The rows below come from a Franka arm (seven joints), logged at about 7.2 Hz.
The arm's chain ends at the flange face. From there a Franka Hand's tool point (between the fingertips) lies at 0.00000 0.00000 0.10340 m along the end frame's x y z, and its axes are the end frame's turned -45 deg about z.
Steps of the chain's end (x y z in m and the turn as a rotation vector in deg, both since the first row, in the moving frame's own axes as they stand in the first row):
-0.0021 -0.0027 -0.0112 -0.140 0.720 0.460
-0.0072 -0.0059 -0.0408 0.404 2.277 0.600
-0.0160 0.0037 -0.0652 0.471 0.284 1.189
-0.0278 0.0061 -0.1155 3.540 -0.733 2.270
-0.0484 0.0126 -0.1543 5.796 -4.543 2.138
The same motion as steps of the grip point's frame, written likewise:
0.0012 -0.0023 -0.0112 -0.608 0.410 0.460
0.0025 -0.0069 -0.0409 -1.324 1.896 0.600
-0.0130 -0.0089 -0.0652 0.132 0.534 1.189
-0.0203 -0.0207 -0.1157 3.021 1.985 2.270
-0.0413 -0.0384 -0.1552 7.311 0.886 2.138

